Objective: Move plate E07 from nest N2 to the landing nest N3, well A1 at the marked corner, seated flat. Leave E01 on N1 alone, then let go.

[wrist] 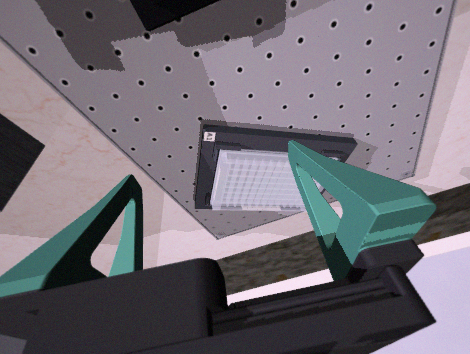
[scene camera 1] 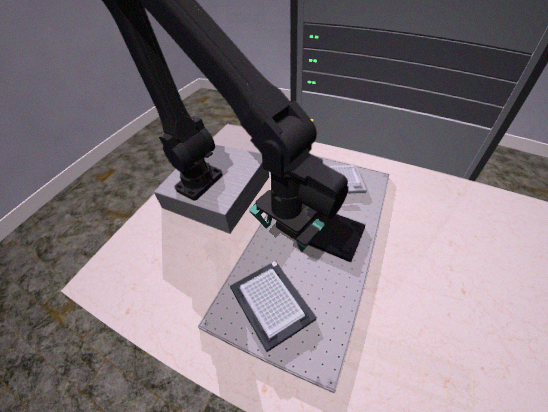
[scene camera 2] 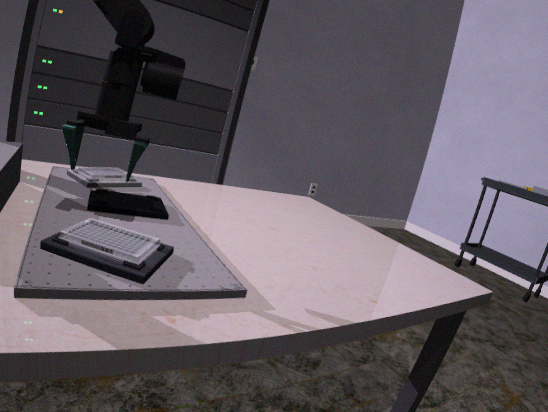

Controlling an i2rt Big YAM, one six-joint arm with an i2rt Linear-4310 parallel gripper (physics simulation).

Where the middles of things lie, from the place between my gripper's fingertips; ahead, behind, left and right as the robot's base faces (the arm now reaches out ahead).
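Scene:
My gripper: 80 mm above, 130 mm to the right of and 50 mm short of the black nest [scene camera 1: 340,236].

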